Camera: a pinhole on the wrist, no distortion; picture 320 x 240 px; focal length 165.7 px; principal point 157.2 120.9 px. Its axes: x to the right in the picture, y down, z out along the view. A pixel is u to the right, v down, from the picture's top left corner.
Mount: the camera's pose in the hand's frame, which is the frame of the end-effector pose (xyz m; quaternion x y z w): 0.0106 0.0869 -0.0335 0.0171 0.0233 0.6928 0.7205
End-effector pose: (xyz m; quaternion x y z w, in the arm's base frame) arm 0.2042 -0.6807 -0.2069 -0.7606 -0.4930 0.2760 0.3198
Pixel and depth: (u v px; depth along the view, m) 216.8 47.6 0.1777
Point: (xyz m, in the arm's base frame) 0.2244 -0.6028 -0.4198
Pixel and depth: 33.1 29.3 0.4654
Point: -0.1568 -0.2481 -0.3030
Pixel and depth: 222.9 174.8 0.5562
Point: -0.0495 -0.7856 -0.7759
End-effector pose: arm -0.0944 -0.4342 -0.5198 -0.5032 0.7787 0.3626 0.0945
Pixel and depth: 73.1 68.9 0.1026
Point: -0.1606 -0.4150 -0.5761
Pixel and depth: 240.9 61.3 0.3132
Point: -0.4305 -0.3044 -0.6761
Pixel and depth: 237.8 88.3 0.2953
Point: -0.3899 -0.2769 -0.6428
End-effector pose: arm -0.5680 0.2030 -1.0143 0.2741 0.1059 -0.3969 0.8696
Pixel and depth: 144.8 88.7 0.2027
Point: -0.4795 0.1093 -0.8726
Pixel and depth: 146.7 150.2 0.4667
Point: -0.5652 0.0212 -0.6087
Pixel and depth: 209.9 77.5 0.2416
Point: -0.3928 0.1189 -0.8184
